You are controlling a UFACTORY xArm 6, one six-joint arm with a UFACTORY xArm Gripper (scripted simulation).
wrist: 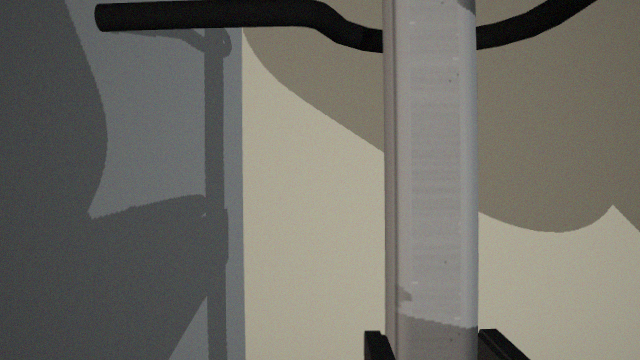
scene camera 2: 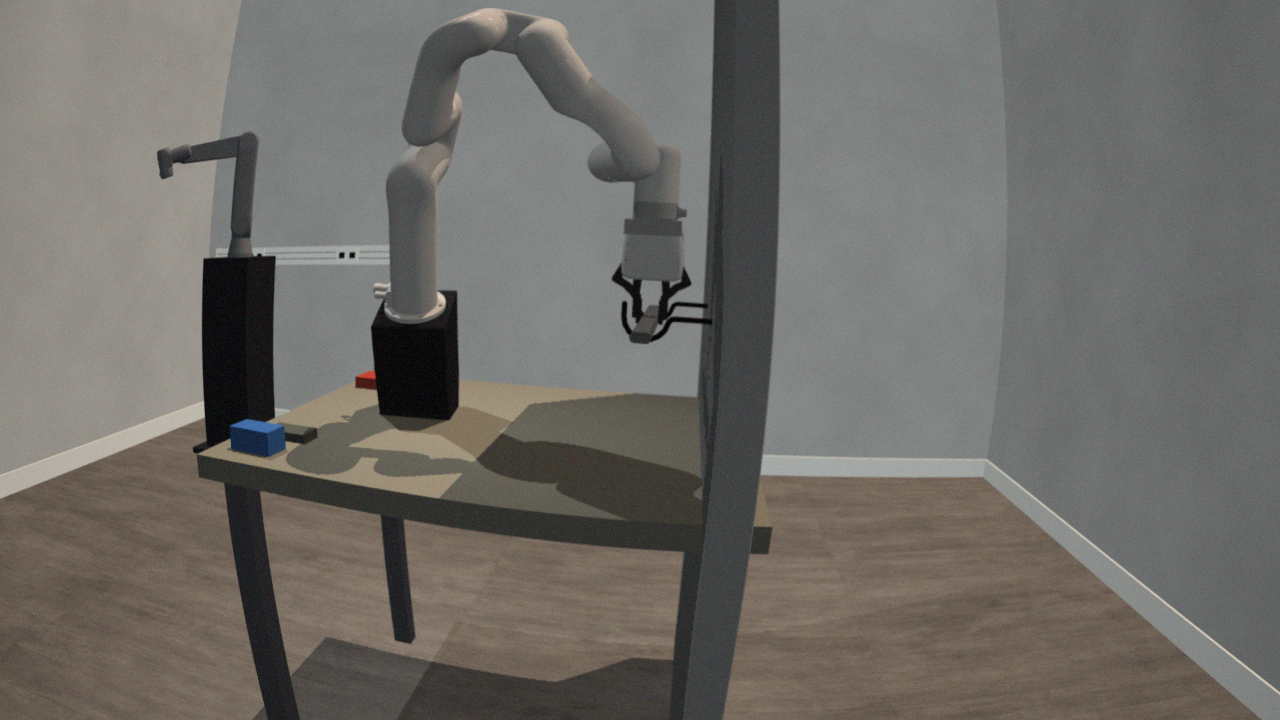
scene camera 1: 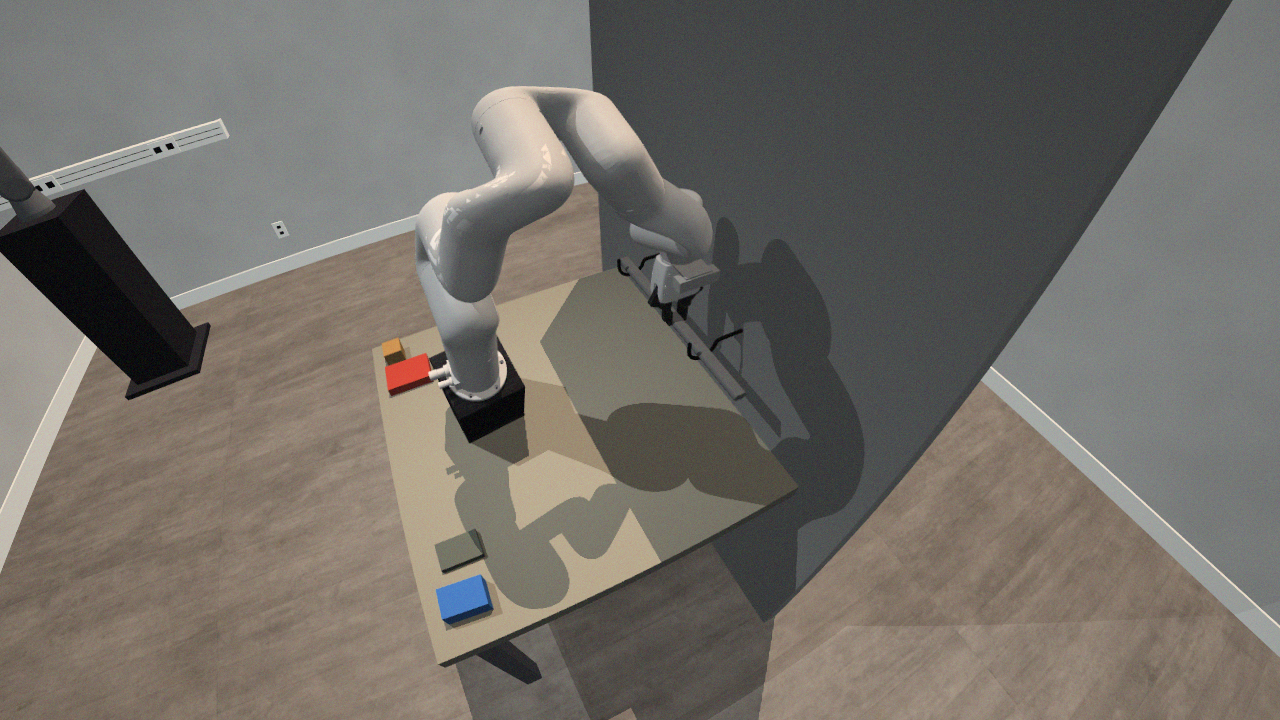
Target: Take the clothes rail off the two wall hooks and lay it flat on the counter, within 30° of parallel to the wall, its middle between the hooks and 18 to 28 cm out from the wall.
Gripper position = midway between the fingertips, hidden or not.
In view: my gripper (scene camera 2: pixel 649 323), a clothes rail (scene camera 1: pixel 701 350), a blue block (scene camera 1: pixel 467 598), a grey pad (scene camera 1: pixel 465 548), a red block (scene camera 1: pixel 411 373) and a wall panel (scene camera 1: pixel 890 195).
The clothes rail shows as well in the wrist view (wrist: pixel 431 206) and in scene camera 2 (scene camera 2: pixel 643 332). The blue block is seen too in scene camera 2 (scene camera 2: pixel 266 439). The wall panel is seen too in the wrist view (wrist: pixel 128 145). The wrist view misses the blue block: it is out of frame. The wrist view does not show the grey pad: it is out of frame.
